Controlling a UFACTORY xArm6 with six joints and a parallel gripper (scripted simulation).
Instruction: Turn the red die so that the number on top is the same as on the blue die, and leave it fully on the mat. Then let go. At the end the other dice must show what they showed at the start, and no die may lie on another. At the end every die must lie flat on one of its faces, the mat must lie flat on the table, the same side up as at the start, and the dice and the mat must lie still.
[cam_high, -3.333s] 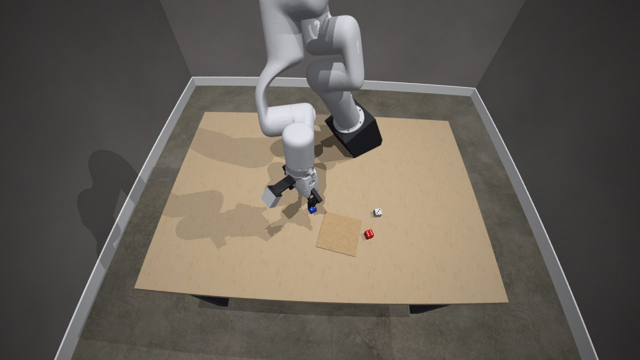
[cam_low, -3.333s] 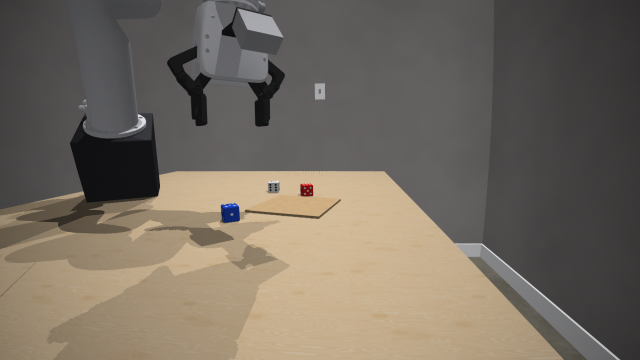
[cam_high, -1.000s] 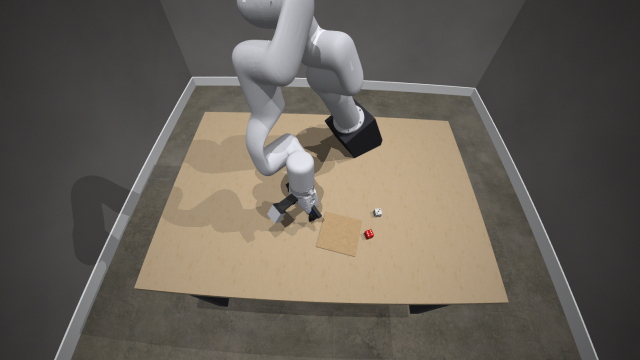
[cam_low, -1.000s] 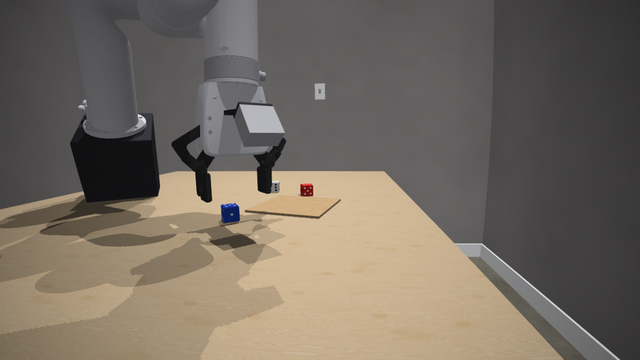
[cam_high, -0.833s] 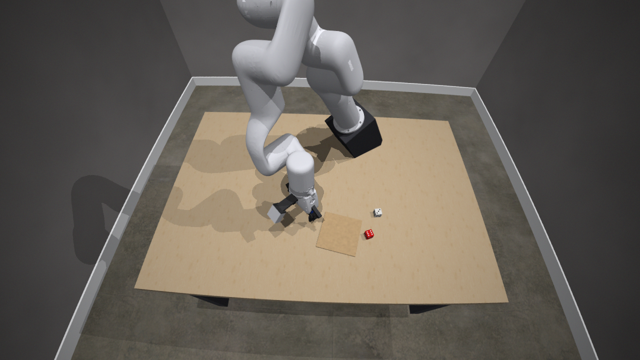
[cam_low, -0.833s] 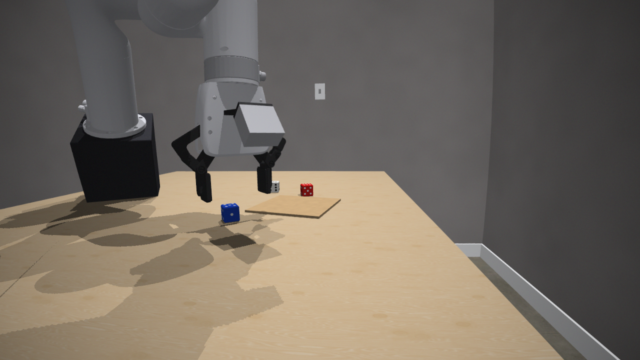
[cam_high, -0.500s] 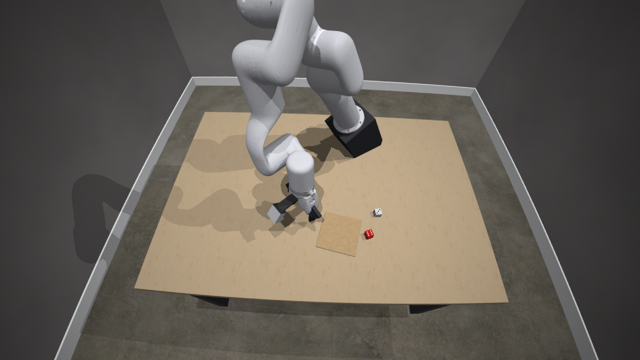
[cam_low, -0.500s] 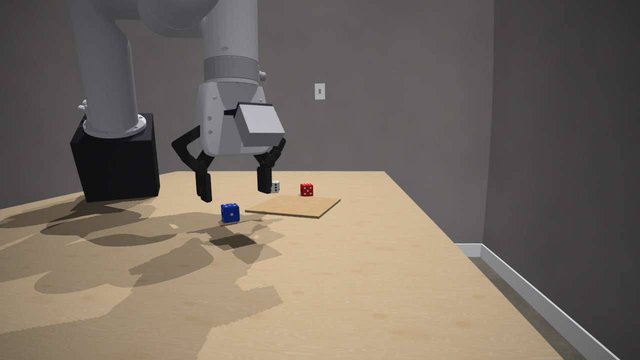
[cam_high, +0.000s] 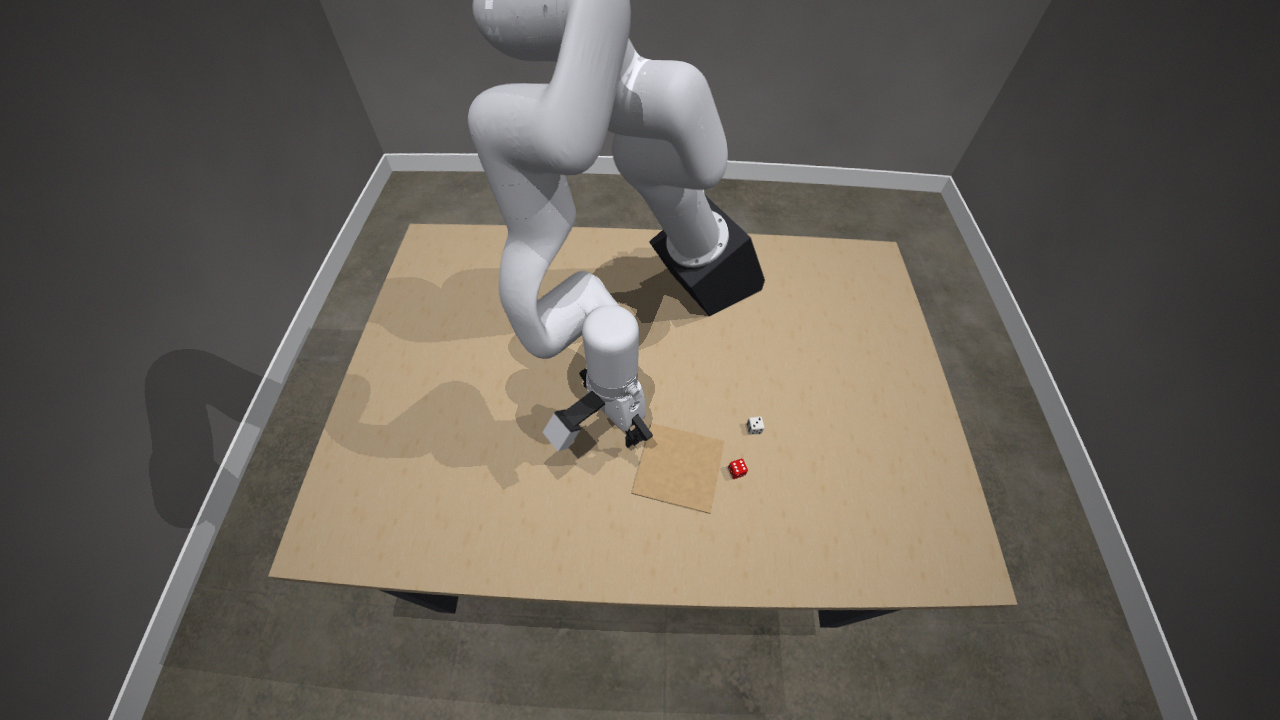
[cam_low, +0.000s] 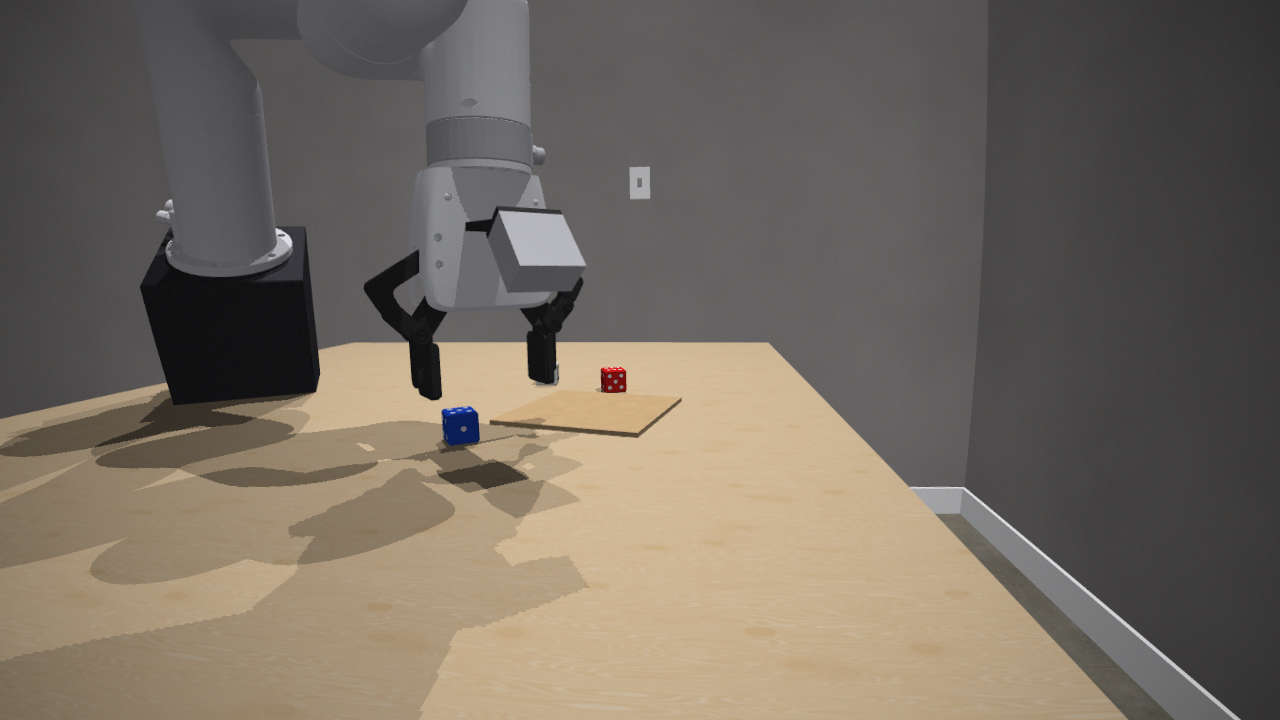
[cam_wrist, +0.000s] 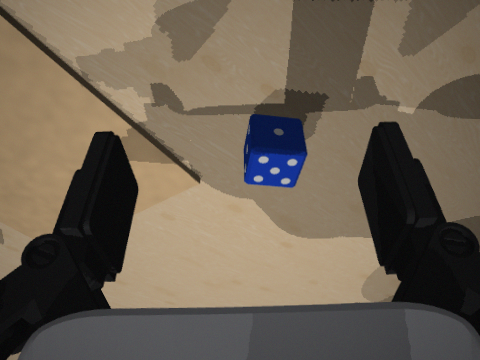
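Right now the blue die is 40 mm below my hand, 30 mm behind it and 10 mm to the left of it. From my hand the other things lie so: mat: 120 mm to the left, 60 mm ahead, 50 mm below; then red die: 220 mm to the left, 60 mm ahead, 40 mm below; then white die: 260 mm to the left, 40 mm below, 20 mm behind.
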